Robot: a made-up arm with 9 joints. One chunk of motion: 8 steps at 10 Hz.
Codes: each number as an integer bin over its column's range. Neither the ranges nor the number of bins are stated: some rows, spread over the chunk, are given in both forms.
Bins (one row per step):
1: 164 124 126 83 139 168
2: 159 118 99 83 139 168
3: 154 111 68 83 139 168
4: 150 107 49 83 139 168
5: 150 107 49 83 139 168
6: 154 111 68 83 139 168
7: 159 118 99 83 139 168
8: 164 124 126 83 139 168
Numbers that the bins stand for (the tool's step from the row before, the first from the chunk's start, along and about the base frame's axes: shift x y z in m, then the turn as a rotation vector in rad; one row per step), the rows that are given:
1: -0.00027 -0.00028 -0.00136 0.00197 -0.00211 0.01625
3: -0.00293 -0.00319 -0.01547 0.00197 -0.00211 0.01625
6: -0.00293 -0.00319 -0.01547 0.00197 -0.00211 0.01625
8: -0.00027 -0.00028 -0.00136 0.00197 -0.00211 0.01625
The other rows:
2: -0.00160 -0.00162 -0.00793 0.00197 -0.00211 0.01625
4: -0.00400 -0.00408 -0.02009 0.00197 -0.00211 0.01625
5: -0.00400 -0.00408 -0.02009 0.00197 -0.00211 0.01625
7: -0.00160 -0.00162 -0.00793 0.00197 -0.00211 0.01625

